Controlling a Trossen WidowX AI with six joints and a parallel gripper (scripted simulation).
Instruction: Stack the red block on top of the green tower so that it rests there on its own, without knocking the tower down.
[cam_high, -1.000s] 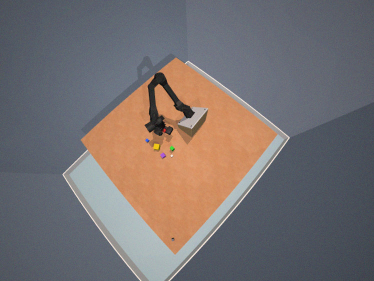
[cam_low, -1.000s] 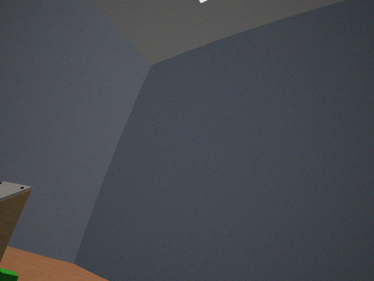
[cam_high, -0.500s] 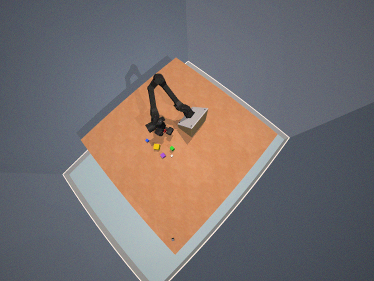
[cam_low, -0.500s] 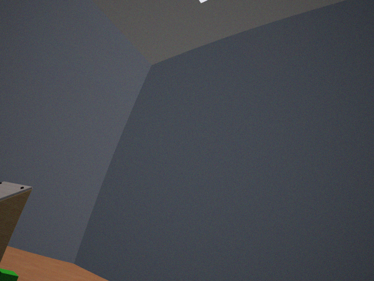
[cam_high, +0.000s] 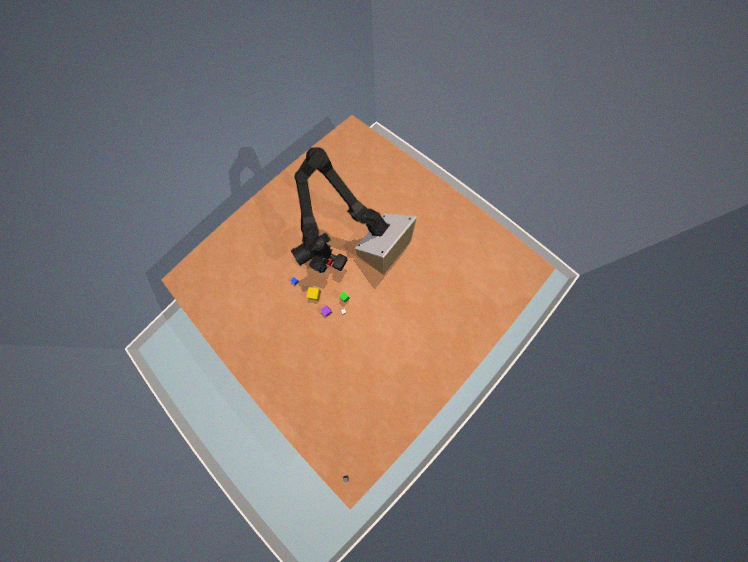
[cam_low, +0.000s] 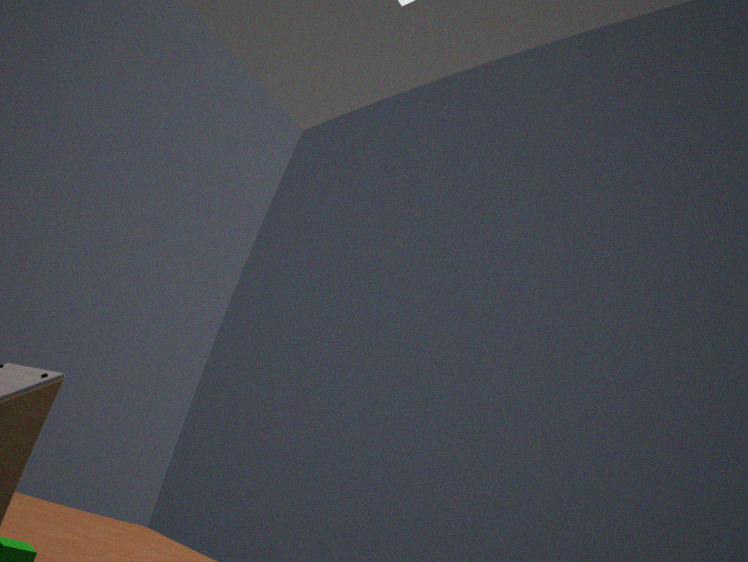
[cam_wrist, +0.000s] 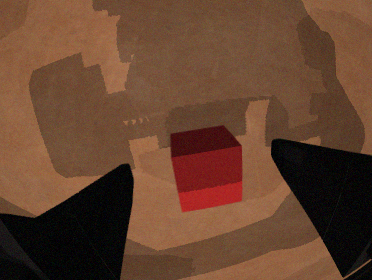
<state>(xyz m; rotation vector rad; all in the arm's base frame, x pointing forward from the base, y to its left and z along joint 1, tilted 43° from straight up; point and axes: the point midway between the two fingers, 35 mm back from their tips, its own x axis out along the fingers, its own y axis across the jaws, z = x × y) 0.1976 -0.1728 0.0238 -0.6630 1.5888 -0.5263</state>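
Right now my gripper tip is 14 cm short of the tiny white block and 19 cm to the right of it. Round my gripper tip: blue block 16 cm ahead, 7 cm to the right; yellow block 16 cm ahead, 4 cm to the left, 1 cm above; red block 1 cm above.
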